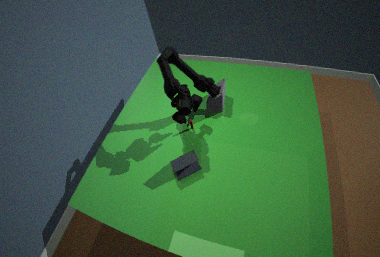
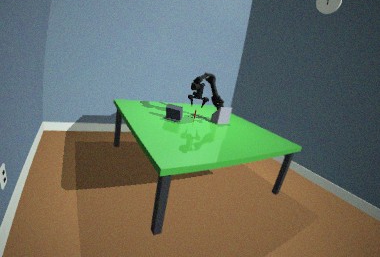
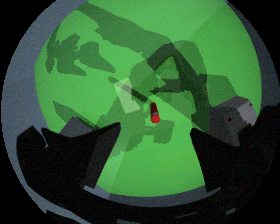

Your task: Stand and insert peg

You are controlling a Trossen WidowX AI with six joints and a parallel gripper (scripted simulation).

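The red peg is 5 cm below my gripper tip. The rest, counted from my gripper tip: sloped grey panel (24 cm ahead, 5 cm below, 3 cm to the left).
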